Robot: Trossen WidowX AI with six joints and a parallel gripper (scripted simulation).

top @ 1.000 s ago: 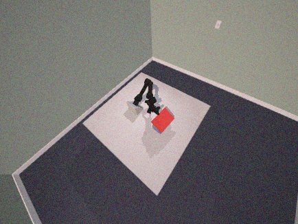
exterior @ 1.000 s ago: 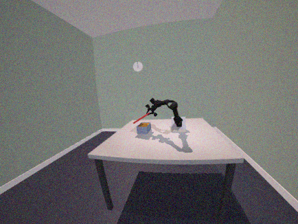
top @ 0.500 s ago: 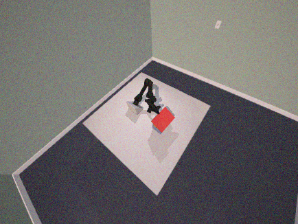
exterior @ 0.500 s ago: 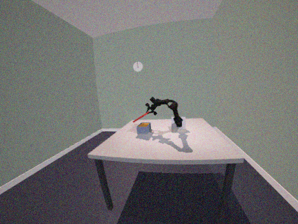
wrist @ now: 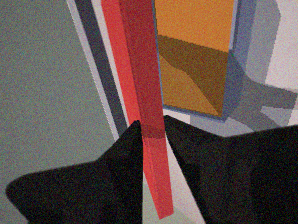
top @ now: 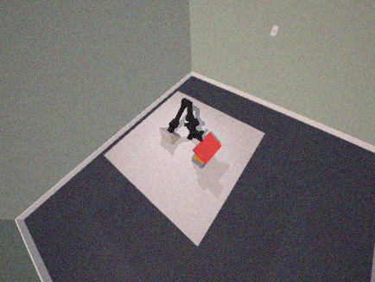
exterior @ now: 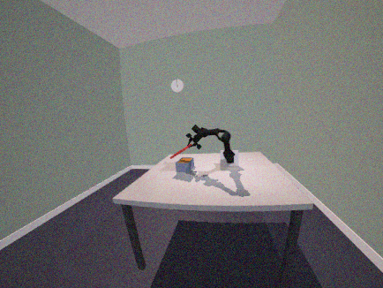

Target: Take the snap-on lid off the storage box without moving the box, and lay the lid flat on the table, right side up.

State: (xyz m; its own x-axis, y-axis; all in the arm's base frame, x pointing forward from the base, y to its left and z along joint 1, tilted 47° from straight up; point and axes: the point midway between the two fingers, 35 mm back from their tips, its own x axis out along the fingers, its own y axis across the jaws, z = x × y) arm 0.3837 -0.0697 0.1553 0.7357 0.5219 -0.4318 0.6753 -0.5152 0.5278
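My gripper tip is now 70 mm short of the red lid and 40 mm above it. Round my gripper tip: storage box: 190 mm below, 50 mm ahead, 30 mm to the right.
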